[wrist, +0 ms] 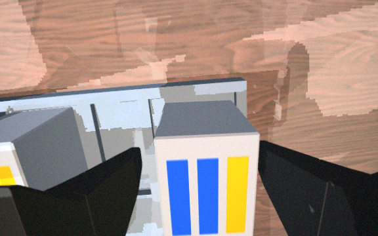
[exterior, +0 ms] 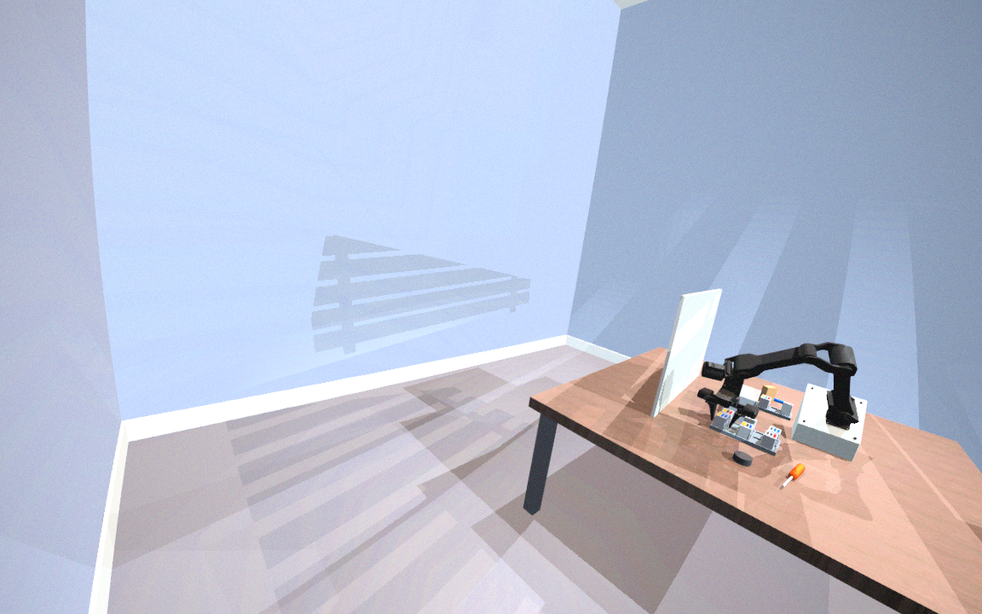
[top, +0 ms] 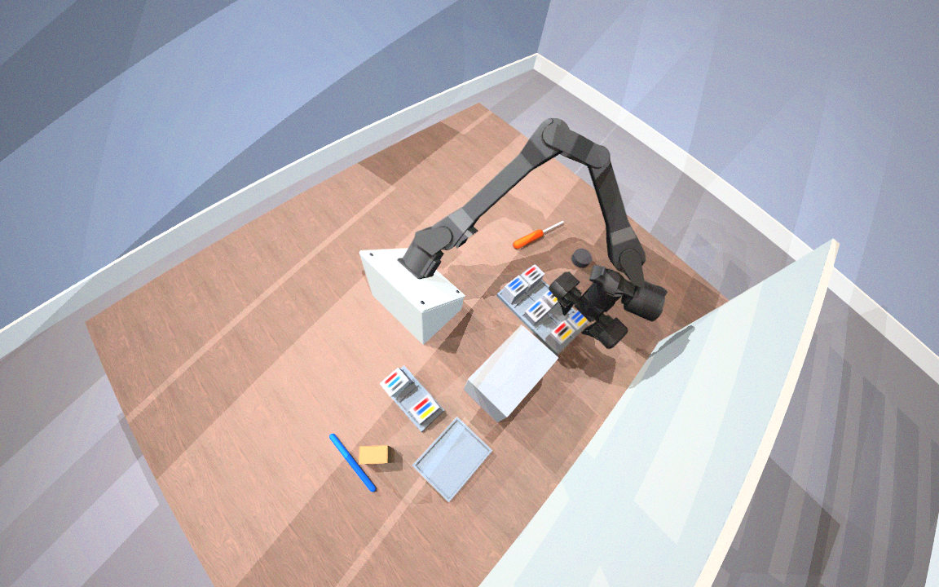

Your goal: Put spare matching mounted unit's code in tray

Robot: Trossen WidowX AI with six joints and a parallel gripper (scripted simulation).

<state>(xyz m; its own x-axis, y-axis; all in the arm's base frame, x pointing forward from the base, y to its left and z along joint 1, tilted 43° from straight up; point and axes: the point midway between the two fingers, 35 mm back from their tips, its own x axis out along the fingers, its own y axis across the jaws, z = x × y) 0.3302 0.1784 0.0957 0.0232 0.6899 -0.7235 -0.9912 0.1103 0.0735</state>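
Right now my gripper tip is 410 mm to the left of the flat grey tray, 20 mm past it and 10 mm above it. Round my gripper tip: mounted unit (200 mm to the right, 40 mm behind, 30 mm above); then tan block (500 mm to the right, 130 mm behind, 20 mm above); then dark puck (180 mm to the left, 90 mm behind, 10 mm below).
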